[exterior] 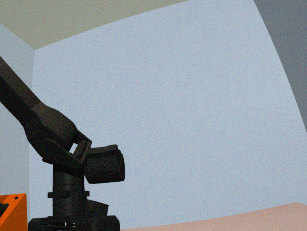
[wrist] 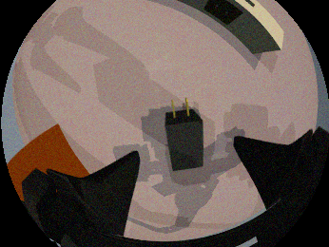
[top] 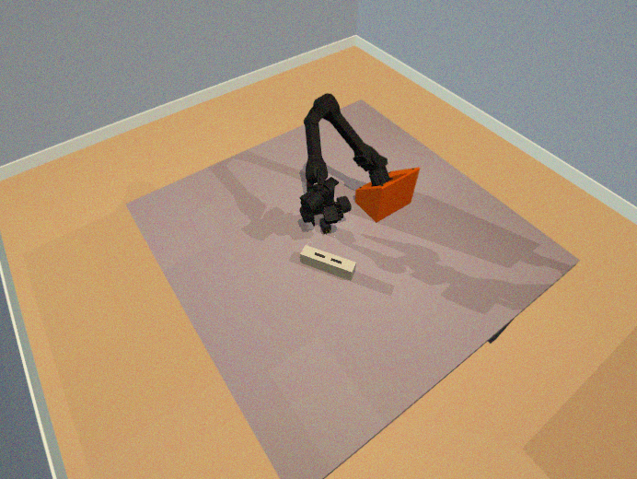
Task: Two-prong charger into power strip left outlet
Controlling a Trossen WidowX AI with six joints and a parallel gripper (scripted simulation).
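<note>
Right now the black two-prong charger is 2 cm to the left of my gripper tip and 2 cm below it.
</note>
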